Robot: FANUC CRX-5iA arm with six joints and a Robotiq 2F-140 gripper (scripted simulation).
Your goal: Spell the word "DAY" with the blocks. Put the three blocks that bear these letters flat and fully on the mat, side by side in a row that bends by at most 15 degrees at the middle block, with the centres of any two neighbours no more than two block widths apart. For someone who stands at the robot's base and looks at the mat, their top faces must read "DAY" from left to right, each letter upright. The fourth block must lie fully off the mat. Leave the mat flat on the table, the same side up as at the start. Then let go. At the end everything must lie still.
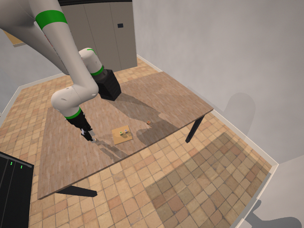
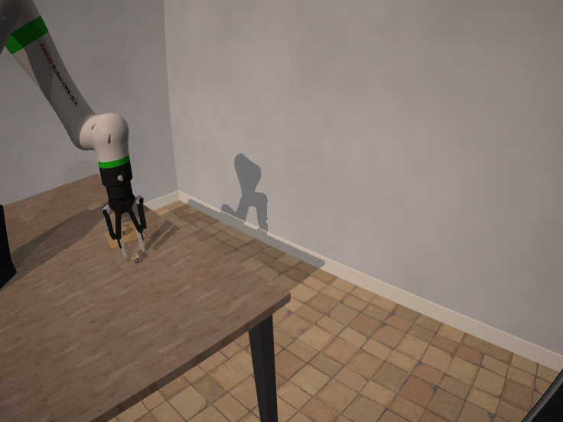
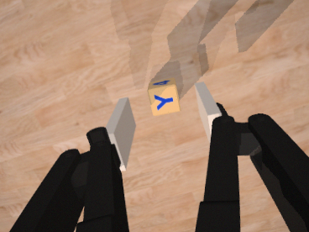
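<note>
The Y block is 5 cm below my hand. The rest, counted from my hand: tan mat (2 cm ahead, 21 cm to the left, 6 cm below); then O block (1 cm ahead, 44 cm to the left, 5 cm below).
</note>
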